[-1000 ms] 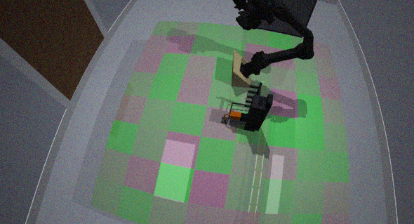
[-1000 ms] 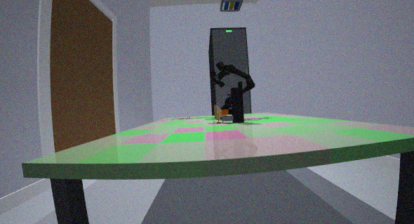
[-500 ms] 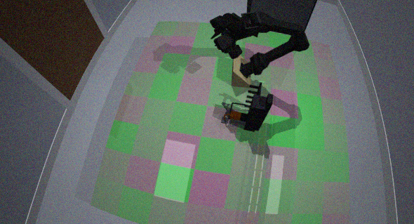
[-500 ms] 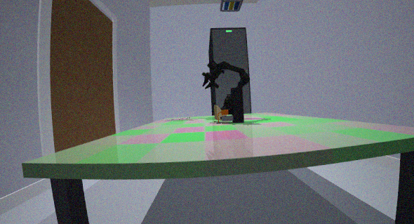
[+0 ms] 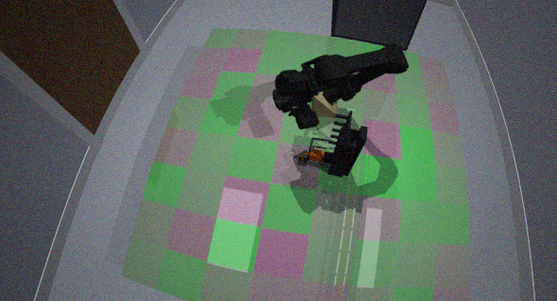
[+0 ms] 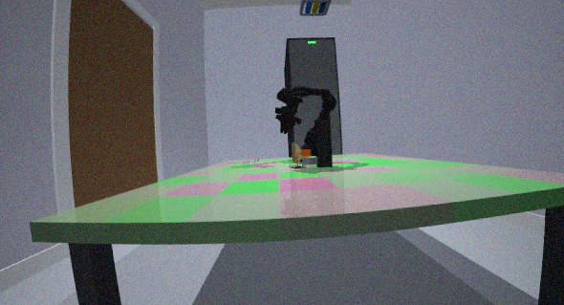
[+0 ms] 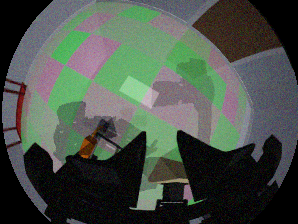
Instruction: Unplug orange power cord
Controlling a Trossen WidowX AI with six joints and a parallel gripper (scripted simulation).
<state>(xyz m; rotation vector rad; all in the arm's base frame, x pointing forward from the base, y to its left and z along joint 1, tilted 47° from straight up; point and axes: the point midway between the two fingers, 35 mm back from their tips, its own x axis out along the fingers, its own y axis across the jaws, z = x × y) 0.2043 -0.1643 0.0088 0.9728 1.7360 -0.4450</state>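
The orange plug is 8 cm ahead of my gripper tip, 14 cm to the left of it and 10 cm below it.
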